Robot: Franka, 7 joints.
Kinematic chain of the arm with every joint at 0, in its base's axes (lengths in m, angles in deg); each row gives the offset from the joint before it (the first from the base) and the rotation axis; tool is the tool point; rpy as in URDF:
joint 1: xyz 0 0 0.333 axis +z
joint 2: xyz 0 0 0 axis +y
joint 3: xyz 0 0 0.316 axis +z
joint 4: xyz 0.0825 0 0 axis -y
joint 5: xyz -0.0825 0 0.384 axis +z
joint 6: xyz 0 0 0 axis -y
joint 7: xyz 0.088 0 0 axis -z
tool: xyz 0 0 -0.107 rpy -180 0 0
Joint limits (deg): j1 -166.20..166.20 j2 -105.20..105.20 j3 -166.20..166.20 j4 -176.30..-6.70 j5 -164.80..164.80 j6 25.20..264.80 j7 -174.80..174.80
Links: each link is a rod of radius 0.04 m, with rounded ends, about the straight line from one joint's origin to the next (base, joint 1, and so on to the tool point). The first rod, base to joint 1, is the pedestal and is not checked.
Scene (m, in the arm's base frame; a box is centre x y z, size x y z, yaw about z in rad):
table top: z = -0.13
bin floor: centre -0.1 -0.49 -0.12 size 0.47 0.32 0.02 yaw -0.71
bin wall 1: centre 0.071 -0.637 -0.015 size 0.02 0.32 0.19 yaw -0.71
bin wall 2: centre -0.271 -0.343 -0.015 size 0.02 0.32 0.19 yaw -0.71
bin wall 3: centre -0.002 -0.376 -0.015 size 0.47 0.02 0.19 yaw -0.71
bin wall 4: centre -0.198 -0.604 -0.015 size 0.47 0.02 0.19 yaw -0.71
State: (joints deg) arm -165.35 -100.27 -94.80 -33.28 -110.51 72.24 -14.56
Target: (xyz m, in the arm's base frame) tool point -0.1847 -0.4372 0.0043
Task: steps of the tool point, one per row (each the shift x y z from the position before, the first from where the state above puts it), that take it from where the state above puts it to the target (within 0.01 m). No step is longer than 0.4 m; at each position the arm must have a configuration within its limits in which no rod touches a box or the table.
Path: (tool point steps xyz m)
1: -0.1056 0.2028 0.2454
2: -0.2297 0.0951 0.2568
3: -0.2998 -0.0625 0.2043
4: -0.2818 -0.2184 0.0954
5: -0.1765 -0.3119 -0.0412
6: -0.0244 -0.3026 -0.1629
7: 0.1129 -0.1918 -0.2314
8: 0.1817 -0.0254 -0.2258
9: -0.0023 -0.0099 -0.0627
10: -0.0002 -0.0003 -0.0671
11: 0.0025 0.0102 -0.0699

